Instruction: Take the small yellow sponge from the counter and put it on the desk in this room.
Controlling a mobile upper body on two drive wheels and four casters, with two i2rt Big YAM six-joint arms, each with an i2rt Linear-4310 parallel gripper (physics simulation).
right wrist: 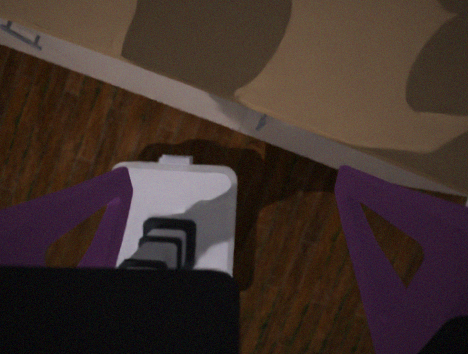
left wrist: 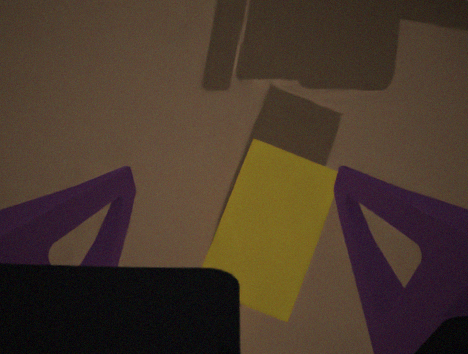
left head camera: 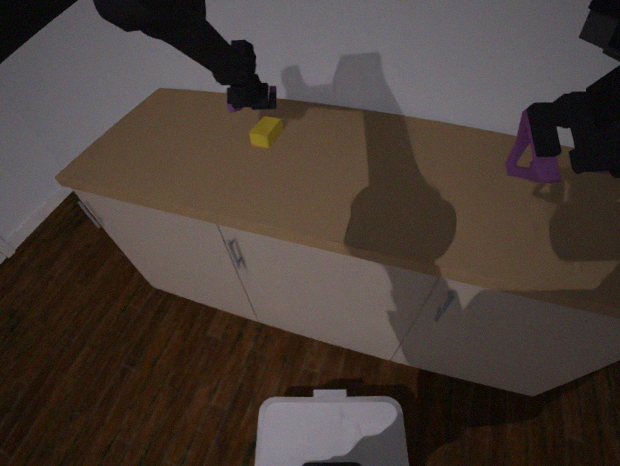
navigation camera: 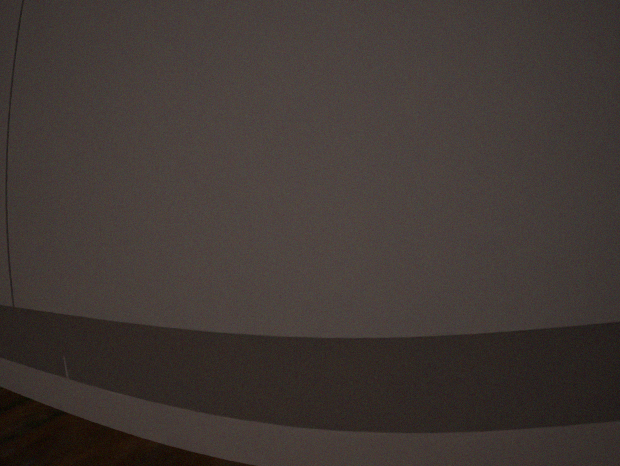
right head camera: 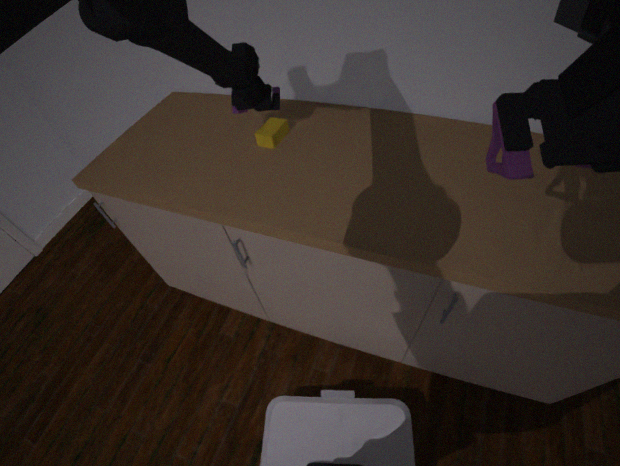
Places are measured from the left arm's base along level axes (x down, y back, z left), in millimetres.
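Where they show: left gripper, fingertip midpoint: (left wrist: 234, 177) (left head camera: 257, 106) (right head camera: 262, 108); right gripper, fingertip midpoint: (right wrist: 233, 178) (left head camera: 547, 167) (right head camera: 532, 162).
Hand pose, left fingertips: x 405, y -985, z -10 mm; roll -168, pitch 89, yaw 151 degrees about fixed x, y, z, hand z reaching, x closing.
Each offset is from my left fingertips to the top centre of the thing. "*": to the spot under its first point. Level surfaces: height alone.
The small yellow sponge @(dx +50, dy +27, dz -23 mm) (left head camera: 266, 132) (right head camera: 272, 132) (left wrist: 272, 227) rests on the brown counter @(dx +95 mm) (left head camera: 165, 165) (right head camera: 180, 170) (left wrist: 75, 100), toward its left end. My left gripper (left head camera: 254, 100) (right head camera: 258, 101) (left wrist: 234, 177) is open and empty, above the counter near the sponge. In the left wrist view the sponge lies turned at an angle between the fingertips, closer to the right-hand one, whose tip meets its upper right corner in the picture. My right gripper (left head camera: 571, 172) (right head camera: 551, 167) (right wrist: 233, 178) is open and empty, above the right part of the counter. The desk does not show in these views.
A white wall (left head camera: 451, 60) (right head camera: 451, 60) rises behind the counter. White cabinet doors @(* dx +388, dy +418, dz -185 mm) (left head camera: 320, 290) (right head camera: 325, 290) with metal handles form the counter's front. My white base (left head camera: 310, 425) (right head camera: 320, 425) (right wrist: 210, 185) stands on the dark wooden floor @(dx +1005 mm) (left head camera: 125, 360) (right head camera: 125, 360) before it. Arm shadows cross the counter.
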